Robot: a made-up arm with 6 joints. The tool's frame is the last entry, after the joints.
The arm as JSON. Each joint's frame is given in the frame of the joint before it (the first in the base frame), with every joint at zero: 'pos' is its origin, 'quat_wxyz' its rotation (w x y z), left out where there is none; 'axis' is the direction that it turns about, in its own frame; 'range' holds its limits. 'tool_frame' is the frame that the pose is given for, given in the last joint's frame.
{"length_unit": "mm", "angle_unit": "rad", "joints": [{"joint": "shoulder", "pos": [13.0, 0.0, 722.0], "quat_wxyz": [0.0, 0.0, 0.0, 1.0], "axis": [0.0, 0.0, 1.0], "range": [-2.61, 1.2]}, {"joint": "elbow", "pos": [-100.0, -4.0, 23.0], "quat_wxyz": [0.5, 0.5, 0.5, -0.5], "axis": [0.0, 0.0, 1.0], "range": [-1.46, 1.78]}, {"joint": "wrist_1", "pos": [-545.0, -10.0, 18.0], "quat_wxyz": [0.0, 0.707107, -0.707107, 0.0], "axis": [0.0, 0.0, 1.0], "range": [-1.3, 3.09]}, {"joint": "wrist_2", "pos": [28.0, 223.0, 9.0], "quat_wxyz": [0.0, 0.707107, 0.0, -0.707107], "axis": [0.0, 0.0, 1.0], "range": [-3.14, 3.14]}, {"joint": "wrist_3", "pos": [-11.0, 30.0, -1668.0], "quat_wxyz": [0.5, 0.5, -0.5, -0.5], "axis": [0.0, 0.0, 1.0], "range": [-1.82, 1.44]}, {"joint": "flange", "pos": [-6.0, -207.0, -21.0], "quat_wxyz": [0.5, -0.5, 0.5, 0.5], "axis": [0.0, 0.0, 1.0], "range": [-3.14, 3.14]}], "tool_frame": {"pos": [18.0, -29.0, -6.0], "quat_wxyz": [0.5, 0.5, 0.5, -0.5]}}
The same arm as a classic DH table. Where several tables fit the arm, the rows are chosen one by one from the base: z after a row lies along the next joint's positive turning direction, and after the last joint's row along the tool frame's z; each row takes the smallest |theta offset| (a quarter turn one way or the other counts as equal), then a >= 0, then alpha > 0; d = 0 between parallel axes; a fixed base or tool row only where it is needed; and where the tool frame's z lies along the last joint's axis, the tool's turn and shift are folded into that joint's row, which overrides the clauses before.
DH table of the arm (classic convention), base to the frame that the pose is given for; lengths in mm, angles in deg. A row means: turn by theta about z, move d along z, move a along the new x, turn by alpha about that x. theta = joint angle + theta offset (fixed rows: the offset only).
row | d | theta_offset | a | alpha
base (fixed) | 0 | 0 | 13 | 0
shoulder | 745 | 0 | 100 | -90
elbow | 0 | -88.95 | 545.1 | 180
wrist_1 | -13 | 1.05 | 223 | -90
wrist_2 | -1696 | 0 | -30 | 90
wrist_3 | -10 | 0 | -6 | -90
flange | -213 | 90 | 18 | 90
tool (fixed) | 29 | -90 | 0 | 0
Joint limits (deg, base to tool): -149.54..68.75 -83.65..101.99 -74.48..177.04 -179.91..179.91 -104.28..82.51 -179.91..179.91

